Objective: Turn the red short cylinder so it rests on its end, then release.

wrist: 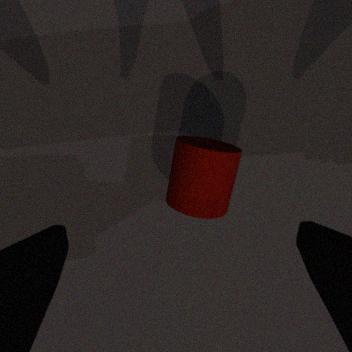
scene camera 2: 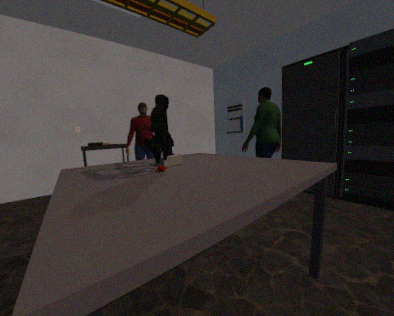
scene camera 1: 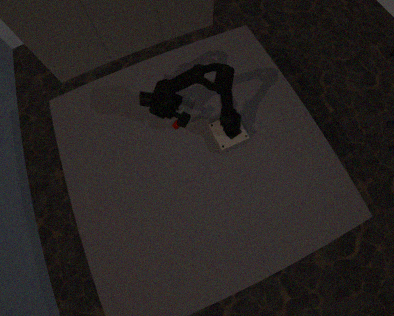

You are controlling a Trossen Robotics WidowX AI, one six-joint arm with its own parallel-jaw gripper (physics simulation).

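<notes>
The red short cylinder [scene camera 1: 175,125] [scene camera 2: 161,169] [wrist: 204,177] lies on its side on the table [scene camera 1: 200,225] [scene camera 2: 200,200]. In the wrist view its curved side faces the camera, its dark flat end points to the top of the view, and it is tilted slightly. My gripper [scene camera 1: 176,118] [scene camera 2: 159,161] [wrist: 184,235] is open and empty, above the table and close to the cylinder. In the wrist view the cylinder shows between the two black fingers, a little above the line of their tips, touching neither. In scene camera 1 the gripper partly hides the cylinder.
The arm stands on a pale base plate [scene camera 1: 225,144] [scene camera 2: 174,160], to the right of the cylinder in scene camera 1. Shadows of the arm fall around the cylinder. Two people, in red [scene camera 2: 141,127] and in green [scene camera 2: 269,124], stand beyond the table. A dark cabinet [scene camera 2: 310,115] stands at the right.
</notes>
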